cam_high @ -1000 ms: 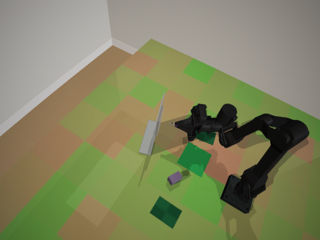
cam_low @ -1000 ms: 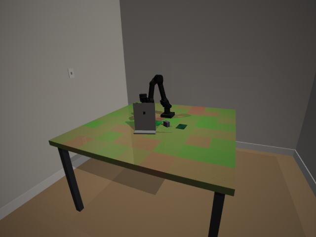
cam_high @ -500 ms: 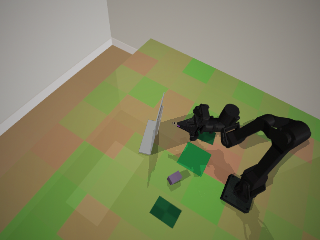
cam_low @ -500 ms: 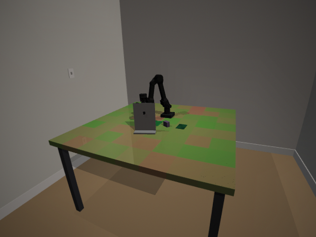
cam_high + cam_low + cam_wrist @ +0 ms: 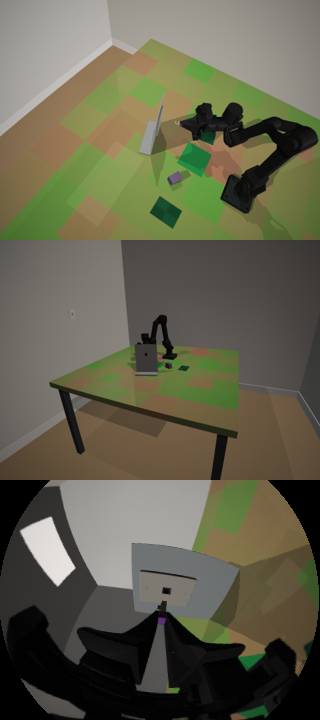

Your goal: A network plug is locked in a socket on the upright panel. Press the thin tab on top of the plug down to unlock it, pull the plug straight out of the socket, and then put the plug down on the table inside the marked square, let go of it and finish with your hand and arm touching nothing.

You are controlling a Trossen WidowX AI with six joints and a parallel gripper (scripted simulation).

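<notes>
The green marked square lies 170 mm below my gripper tip and 130 mm behind it. Also, from my gripper tip: grey upright panel: 80 mm ahead, 60 mm below, 50 mm to the left; then network plug: right at my gripper tip.
</notes>
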